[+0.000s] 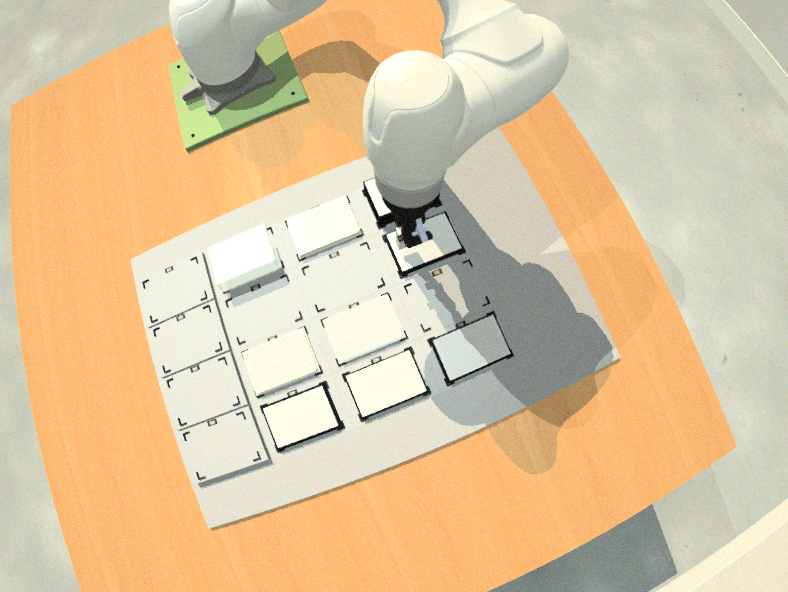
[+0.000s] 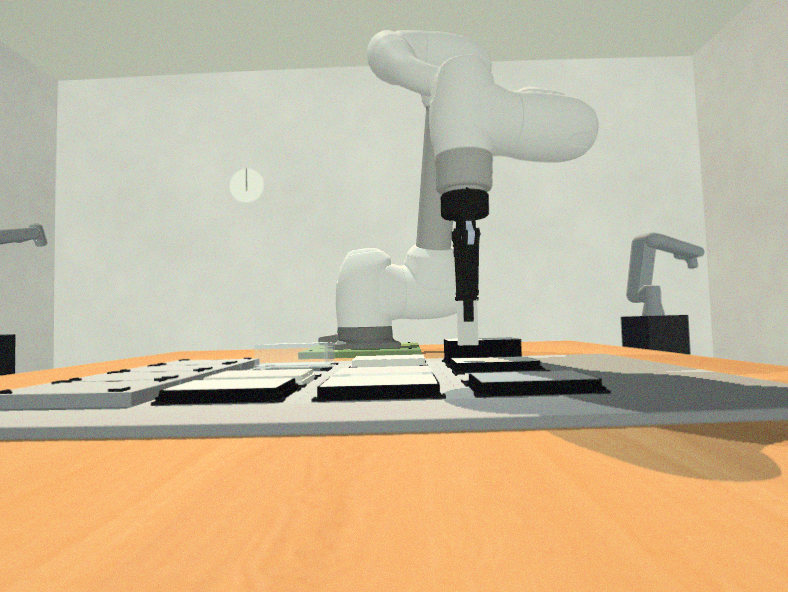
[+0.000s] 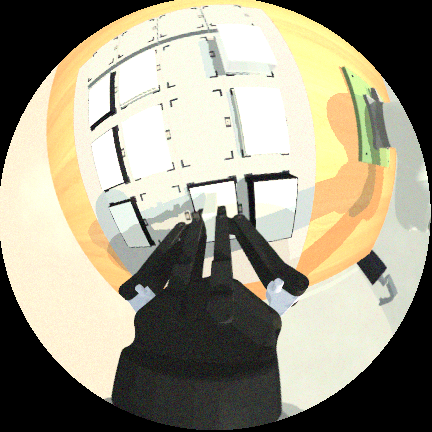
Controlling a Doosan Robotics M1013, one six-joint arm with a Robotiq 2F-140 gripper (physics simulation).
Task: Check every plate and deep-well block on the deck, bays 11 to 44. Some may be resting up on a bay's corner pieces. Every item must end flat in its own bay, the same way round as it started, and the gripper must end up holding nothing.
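Seen in the pictures: gripper, fingertip midpoint: (image 1: 405, 243) (image 2: 467, 344) (image 3: 213, 200); arm's base at its link origin: (image 1: 231, 75) (image 2: 365, 346).
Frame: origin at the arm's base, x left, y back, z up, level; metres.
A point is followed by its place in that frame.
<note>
My gripper (image 1: 415, 245) @[x 0.118, y -0.620, z 0.030 m] (image 2: 468, 342) @[x 0.118, y -0.620, z 0.030 m] (image 3: 213, 200) @[x 0.118, y -0.620, z 0.030 m] is shut and empty, its pale tips low over a black-edged plate (image 1: 447, 233) @[x 0.202, y -0.635, z 0.006 m] (image 3: 228, 192) @[x 0.120, y -0.593, z 0.006 m], whose middle they partly hide. Whether they touch it, I cannot tell. A taller black block (image 1: 375, 196) @[x 0.120, y -0.511, z 0.034 m] (image 2: 482, 351) @[x 0.160, y -0.561, z 0.014 m] (image 3: 276, 205) @[x 0.156, y -0.518, z 0.033 m] is just behind. A thick translucent block (image 1: 242, 256) @[x -0.152, y -0.482, z 0.035 m] (image 3: 244, 47) @[x -0.129, y -0.486, z 0.035 m] has a dark shadow along one side; its seating is unclear. A white plate (image 1: 324, 226) @[x 0.011, y -0.501, z 0.006 m] (image 3: 262, 120) @[x 0.013, y -0.501, z 0.006 m] is between them. Two white plates (image 1: 280, 360) @[x -0.181, y -0.684, z 0.006 m] (image 1: 363, 328) @[x -0.022, y -0.710, z 0.006 m] and three black-edged plates (image 1: 302, 417) @[x -0.196, y -0.792, z 0.006 m] (image 1: 386, 384) @[x -0.038, y -0.815, z 0.006 m] (image 1: 471, 347) @[x 0.123, y -0.838, z 0.006 m] appear flat.
The grey deck (image 1: 343, 439) @[x -0.154, y -0.861, z -0.008 m] (image 2: 356, 425) @[x -0.071, y -0.952, z -0.012 m] has small corner pieces around its bays. A raised strip of bays (image 1: 222, 446) @[x -0.359, y -0.768, z 0.006 m] (image 2: 76, 400) @[x -0.347, y -0.820, z -0.001 m] runs along its left side. The arm's green base plate (image 1: 197, 130) @[x -0.131, y -0.109, z -0.001 m] (image 3: 354, 100) @[x -0.054, y -0.157, z -0.008 m] is behind the deck. The arm's shadow covers the deck's right side.
</note>
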